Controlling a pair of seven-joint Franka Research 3 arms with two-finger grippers.
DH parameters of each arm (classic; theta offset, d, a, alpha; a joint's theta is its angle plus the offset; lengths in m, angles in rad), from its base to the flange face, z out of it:
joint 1: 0 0.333 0 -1.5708
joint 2: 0 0 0 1.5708
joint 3: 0 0.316 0.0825 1.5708
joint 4: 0 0 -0.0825 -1.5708
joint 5: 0 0.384 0 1.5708
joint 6: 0 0 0.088 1.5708
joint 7: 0 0.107 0 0
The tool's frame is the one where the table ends.
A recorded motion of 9 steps. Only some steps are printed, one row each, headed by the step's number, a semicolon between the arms.
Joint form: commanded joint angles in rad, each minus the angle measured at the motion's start. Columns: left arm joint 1, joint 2, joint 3, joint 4, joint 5, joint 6, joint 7; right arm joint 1, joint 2, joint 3, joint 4, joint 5, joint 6, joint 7.
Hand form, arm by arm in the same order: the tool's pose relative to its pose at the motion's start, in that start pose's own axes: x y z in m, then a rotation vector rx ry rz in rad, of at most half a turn. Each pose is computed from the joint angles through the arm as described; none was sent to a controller.
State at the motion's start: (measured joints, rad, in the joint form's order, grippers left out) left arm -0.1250 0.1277 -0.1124 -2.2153 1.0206 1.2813 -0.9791; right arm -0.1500 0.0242 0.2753 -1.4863 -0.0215 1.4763 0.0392
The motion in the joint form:
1: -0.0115 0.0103 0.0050 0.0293 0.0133 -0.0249 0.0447; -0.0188 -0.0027 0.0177 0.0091 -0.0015 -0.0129 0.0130
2: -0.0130 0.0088 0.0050 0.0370 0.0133 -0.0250 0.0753; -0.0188 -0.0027 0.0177 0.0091 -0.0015 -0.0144 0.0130
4: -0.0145 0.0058 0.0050 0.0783 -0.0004 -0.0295 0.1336; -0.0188 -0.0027 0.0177 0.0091 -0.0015 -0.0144 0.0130
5: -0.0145 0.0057 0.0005 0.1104 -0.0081 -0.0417 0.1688; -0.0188 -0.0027 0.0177 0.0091 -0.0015 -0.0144 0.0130
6: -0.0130 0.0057 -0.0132 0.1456 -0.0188 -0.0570 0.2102; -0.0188 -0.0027 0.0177 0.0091 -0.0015 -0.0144 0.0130
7: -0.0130 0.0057 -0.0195 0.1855 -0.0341 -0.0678 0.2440; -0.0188 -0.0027 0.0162 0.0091 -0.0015 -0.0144 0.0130
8: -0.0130 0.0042 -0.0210 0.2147 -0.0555 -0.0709 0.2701; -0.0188 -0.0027 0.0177 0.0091 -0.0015 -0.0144 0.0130
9: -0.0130 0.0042 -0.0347 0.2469 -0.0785 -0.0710 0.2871; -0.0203 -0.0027 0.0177 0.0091 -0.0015 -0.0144 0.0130
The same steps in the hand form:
1: 0.0062 -0.0063 -0.0061 0.0161 0.0040 0.0265; -0.0024 0.0009 -0.0045 -0.0018 -0.0010 0.0145
2: 0.0080 -0.0090 -0.0085 0.0111 0.0061 0.0498; -0.0025 0.0009 -0.0044 -0.0019 -0.0025 0.0145
4: 0.0163 -0.0216 -0.0176 -0.0185 -0.0005 0.0765; -0.0025 0.0009 -0.0044 -0.0019 -0.0025 0.0145
5: 0.0216 -0.0313 -0.0250 -0.0331 -0.0052 0.0894; -0.0025 0.0009 -0.0044 -0.0019 -0.0025 0.0145
6: 0.0252 -0.0416 -0.0359 -0.0509 -0.0057 0.1097; -0.0025 0.0009 -0.0044 -0.0019 -0.0025 0.0145
7: 0.0304 -0.0533 -0.0455 -0.0776 -0.0106 0.1192; -0.0025 0.0017 -0.0044 -0.0019 -0.0026 0.0160
8: 0.0339 -0.0618 -0.0516 -0.1081 -0.0192 0.1296; -0.0025 0.0009 -0.0044 -0.0019 -0.0025 0.0145
9: 0.0353 -0.0695 -0.0639 -0.1448 -0.0141 0.1342; -0.0025 0.0017 -0.0044 -0.0019 -0.0026 0.0160

